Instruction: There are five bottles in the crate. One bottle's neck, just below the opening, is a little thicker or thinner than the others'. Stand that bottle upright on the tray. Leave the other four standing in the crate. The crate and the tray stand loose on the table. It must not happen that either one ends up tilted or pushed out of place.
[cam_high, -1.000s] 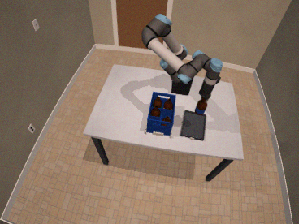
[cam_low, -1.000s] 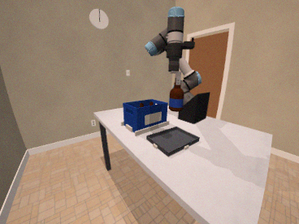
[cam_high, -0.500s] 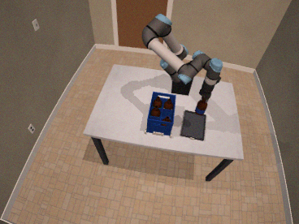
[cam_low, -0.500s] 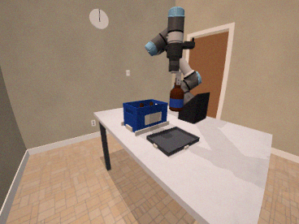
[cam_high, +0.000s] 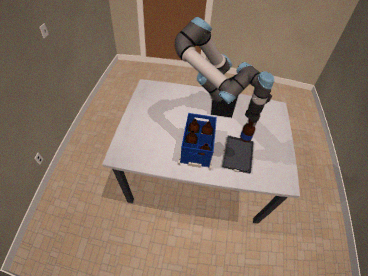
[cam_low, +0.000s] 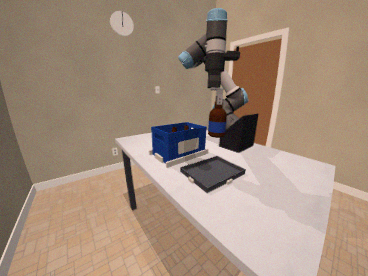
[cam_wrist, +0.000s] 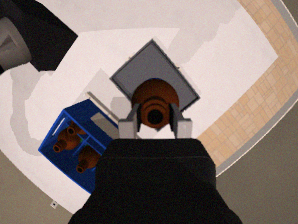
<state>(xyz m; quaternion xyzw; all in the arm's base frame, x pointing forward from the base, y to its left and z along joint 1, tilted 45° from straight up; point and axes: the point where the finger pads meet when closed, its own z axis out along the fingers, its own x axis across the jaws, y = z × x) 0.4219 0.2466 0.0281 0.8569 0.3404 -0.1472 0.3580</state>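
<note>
The bottle is 70 mm below my hand. The rest, counted from my hand: dark tray (330 mm below); blue crate (10 mm behind, 280 mm to the right, 260 mm below).
</note>
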